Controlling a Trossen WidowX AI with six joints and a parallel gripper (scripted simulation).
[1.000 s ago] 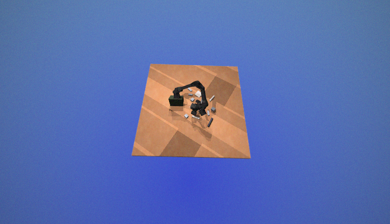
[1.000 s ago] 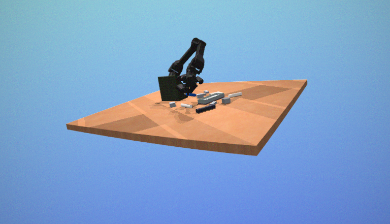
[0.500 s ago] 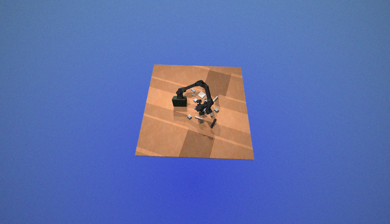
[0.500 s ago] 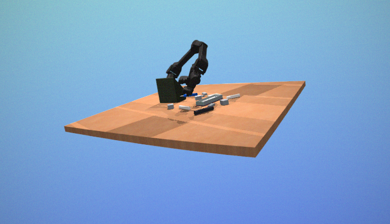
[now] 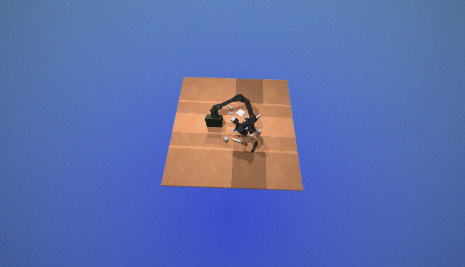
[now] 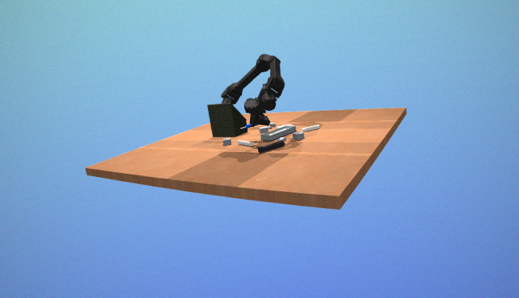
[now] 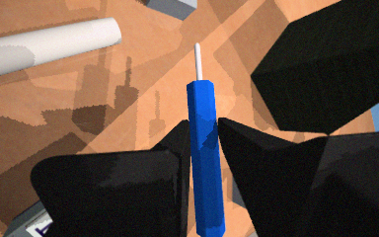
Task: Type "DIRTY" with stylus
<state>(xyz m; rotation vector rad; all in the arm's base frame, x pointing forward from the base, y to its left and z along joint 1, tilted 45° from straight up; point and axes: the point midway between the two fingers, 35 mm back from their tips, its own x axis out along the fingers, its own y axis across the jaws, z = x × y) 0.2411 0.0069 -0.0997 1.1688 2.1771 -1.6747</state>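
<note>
My gripper tip is 40 mm to the left of the stylus tip, 30 mm past it and 10 mm above it. From my gripper tip the other things lie so: black bar 210 mm ahead, 140 mm to the right, 60 mm below; grey block 100 mm to the right, 90 mm behind, 60 mm below; stylus 10 mm to the right, 10 mm behind.
</note>
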